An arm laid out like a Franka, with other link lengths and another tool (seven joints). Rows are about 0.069 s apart.
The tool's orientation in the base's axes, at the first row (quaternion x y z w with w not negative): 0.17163 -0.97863 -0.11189 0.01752
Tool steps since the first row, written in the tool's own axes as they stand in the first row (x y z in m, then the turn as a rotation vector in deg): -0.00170 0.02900 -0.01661 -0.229 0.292 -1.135; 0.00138 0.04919 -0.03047 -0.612 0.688 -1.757; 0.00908 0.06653 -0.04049 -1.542 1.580 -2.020; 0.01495 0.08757 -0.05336 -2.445 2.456 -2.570; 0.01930 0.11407 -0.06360 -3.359 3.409 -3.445; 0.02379 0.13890 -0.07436 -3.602 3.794 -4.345
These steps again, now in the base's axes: -0.00682 0.02361 0.02272 0.201 0.104 1.173; -0.01541 0.03810 0.04075 0.475 0.464 1.869; -0.02768 0.04924 0.05438 1.072 1.541 2.330; -0.03925 0.06377 0.07163 1.671 2.533 3.067; -0.05140 0.08439 0.08756 2.278 3.531 4.138; -0.06308 0.10332 0.10361 2.444 3.774 5.102
